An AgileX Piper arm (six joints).
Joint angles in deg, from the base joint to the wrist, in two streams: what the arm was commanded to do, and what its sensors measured. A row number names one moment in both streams.
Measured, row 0: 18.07 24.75 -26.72 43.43 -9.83 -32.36
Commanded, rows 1 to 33: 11.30 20.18 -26.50 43.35 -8.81 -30.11; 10.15 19.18 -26.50 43.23 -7.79 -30.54; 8.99 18.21 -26.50 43.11 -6.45 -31.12; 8.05 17.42 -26.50 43.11 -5.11 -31.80; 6.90 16.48 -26.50 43.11 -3.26 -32.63; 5.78 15.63 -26.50 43.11 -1.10 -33.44; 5.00 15.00 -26.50 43.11 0.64 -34.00; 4.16 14.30 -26.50 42.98 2.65 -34.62; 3.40 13.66 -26.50 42.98 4.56 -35.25; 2.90 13.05 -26.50 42.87 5.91 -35.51; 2.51 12.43 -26.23 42.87 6.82 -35.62; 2.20 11.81 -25.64 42.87 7.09 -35.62; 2.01 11.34 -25.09 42.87 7.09 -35.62; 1.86 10.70 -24.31 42.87 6.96 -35.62; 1.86 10.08 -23.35 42.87 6.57 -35.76; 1.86 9.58 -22.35 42.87 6.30 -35.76; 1.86 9.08 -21.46 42.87 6.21 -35.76; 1.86 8.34 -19.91 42.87 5.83 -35.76; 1.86 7.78 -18.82 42.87 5.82 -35.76; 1.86 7.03 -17.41 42.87 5.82 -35.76; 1.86 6.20 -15.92 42.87 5.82 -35.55; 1.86 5.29 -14.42 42.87 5.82 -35.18; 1.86 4.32 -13.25 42.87 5.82 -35.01; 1.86 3.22 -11.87 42.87 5.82 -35.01; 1.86 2.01 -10.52 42.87 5.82 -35.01; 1.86 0.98 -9.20 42.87 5.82 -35.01; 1.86 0.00 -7.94 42.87 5.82 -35.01; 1.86 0.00 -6.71 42.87 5.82 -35.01; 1.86 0.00 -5.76 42.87 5.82 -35.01; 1.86 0.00 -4.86 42.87 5.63 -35.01; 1.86 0.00 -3.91 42.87 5.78 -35.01; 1.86 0.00 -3.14 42.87 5.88 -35.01; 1.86 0.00 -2.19 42.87 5.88 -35.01
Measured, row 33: 2.23 0.34 -5.55 43.23 5.96 -35.35
